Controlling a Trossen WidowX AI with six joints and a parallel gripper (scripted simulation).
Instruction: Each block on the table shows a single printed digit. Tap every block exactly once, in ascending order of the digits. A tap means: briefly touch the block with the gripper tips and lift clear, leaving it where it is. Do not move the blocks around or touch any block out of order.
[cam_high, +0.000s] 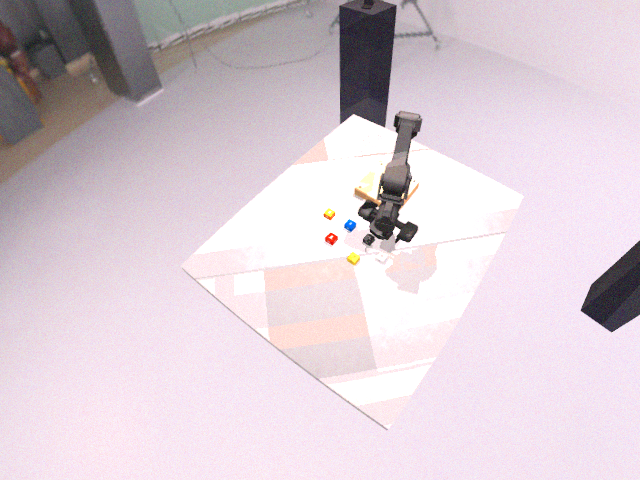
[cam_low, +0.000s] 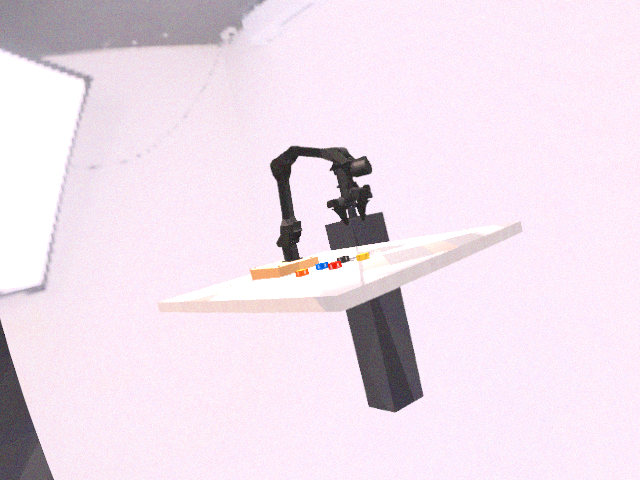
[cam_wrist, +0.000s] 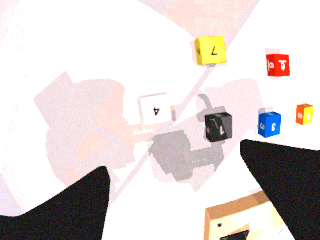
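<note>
The dark grey block is 20 mm behind my gripper tip, 80 mm to the right of it and 110 mm below it. Round my gripper tip: white block: 10 mm ahead, 10 mm to the left, 110 mm below; yellow block: 80 mm ahead, 70 mm to the right, 110 mm below; blue block: 30 mm behind, 170 mm to the right, 110 mm below.
</note>
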